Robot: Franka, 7 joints.
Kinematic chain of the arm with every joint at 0, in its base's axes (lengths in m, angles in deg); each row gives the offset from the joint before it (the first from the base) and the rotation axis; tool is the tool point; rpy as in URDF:
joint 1: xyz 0 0 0.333 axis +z
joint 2: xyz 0 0 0 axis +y
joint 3: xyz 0 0 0.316 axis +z
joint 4: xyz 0.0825 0 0 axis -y
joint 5: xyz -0.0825 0 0.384 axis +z
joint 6: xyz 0 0 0 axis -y
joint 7: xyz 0.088 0 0 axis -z
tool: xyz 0 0 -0.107 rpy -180 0 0
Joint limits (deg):
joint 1: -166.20..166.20
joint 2: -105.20..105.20
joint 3: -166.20..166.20
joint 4: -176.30..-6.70
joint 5: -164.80..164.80
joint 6: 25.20..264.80
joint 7: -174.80..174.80
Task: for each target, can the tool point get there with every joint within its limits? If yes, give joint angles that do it. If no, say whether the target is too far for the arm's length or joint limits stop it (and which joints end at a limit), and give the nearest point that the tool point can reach.
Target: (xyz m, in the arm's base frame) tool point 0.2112 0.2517 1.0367
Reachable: yes | joints 60.19 1.20 -8.96 -59.12 3.89 223.54 -20.50
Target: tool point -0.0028 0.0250 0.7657
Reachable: yes | joints -71.22 -88.14 -16.60 -147.07 108.66 62.24 124.19
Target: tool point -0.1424 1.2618 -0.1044
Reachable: no: too far | nearest point -0.0910 0.8060 0.0536 | short by 0.485 m
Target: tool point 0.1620 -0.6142 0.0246
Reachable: yes | joints 57.57 -85.24 -126.16 -102.64 1.05 194.84 33.20
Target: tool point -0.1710 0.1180 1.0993
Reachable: yes | joints 45.63 -10.03 35.51 -33.91 122.15 71.84 -0.71
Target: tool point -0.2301 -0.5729 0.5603
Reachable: yes | joints -35.25 20.32 -87.41 -112.92 -21.35 173.90 -5.80
